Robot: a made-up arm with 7 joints.
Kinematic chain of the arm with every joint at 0, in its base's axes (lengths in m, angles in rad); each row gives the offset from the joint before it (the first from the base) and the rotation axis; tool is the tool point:
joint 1: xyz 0 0 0 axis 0 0.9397 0.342
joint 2: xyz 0 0 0 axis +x
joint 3: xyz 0 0 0 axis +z
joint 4: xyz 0.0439 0 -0.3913 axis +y
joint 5: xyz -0.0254 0 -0.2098 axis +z
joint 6: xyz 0 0 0 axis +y
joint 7: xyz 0 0 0 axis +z
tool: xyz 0 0 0
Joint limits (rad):
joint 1: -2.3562..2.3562
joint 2: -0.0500..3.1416
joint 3: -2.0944..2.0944
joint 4: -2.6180..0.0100
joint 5: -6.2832..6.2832
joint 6: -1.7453..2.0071
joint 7: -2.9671..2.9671
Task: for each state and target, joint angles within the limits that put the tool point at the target. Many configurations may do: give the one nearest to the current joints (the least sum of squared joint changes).
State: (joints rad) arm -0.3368 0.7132 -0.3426 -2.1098 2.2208 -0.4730 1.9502
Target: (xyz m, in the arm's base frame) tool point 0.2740 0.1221 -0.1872
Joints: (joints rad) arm -0.2566 0.7751 -0.3203 -2.2683 2.2208 -0.4730 1.9502
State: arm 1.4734 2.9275 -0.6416 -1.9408 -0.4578 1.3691 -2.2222
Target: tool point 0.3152 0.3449 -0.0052
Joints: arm 1.3151 3.0130 -0.6793 -1.6908 -0.4578 1.3691 -2.2222
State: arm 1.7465 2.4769 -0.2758 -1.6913 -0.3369 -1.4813 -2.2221
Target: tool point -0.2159 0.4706 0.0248
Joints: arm 1.9827 1.8728 -0.5189 -1.3756 -0.3369 -1.4813 -2.2221
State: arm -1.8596 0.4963 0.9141 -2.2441 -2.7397 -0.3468 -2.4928
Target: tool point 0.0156 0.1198 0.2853
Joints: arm -2.3562 0.7657 0.6871 -2.4758 -2.7397 -0.3468 -2.4928
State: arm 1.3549 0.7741 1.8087 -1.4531 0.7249 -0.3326 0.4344
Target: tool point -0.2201 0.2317 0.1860
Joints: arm 1.5361 0.6486 2.0371 -2.1911 0.7249 -0.3326 0.4344
